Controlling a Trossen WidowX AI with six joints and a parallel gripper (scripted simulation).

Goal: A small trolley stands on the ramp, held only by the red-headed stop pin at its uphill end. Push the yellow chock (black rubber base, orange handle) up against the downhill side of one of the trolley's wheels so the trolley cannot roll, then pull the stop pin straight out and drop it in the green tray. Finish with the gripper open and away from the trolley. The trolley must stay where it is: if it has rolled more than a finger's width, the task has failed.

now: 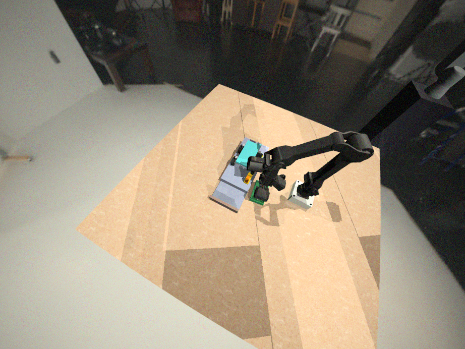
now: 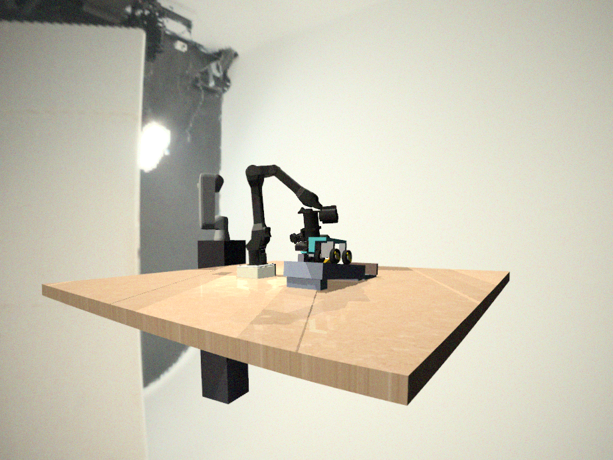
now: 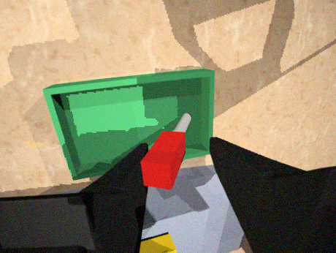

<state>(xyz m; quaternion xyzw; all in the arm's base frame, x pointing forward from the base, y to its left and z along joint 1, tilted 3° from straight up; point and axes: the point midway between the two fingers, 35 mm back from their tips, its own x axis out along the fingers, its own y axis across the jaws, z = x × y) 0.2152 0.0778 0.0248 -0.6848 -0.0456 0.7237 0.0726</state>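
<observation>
Now: the green tray 20 mm to the right of my gripper tip and 60 mm below it. From my gripper tip the other things lie so: yellow chock 70 mm ahead, 40 mm to the right, 30 mm above; trolley 110 mm ahead, 130 mm to the right, 60 mm above; red-headed stop pin 10 mm below.
</observation>
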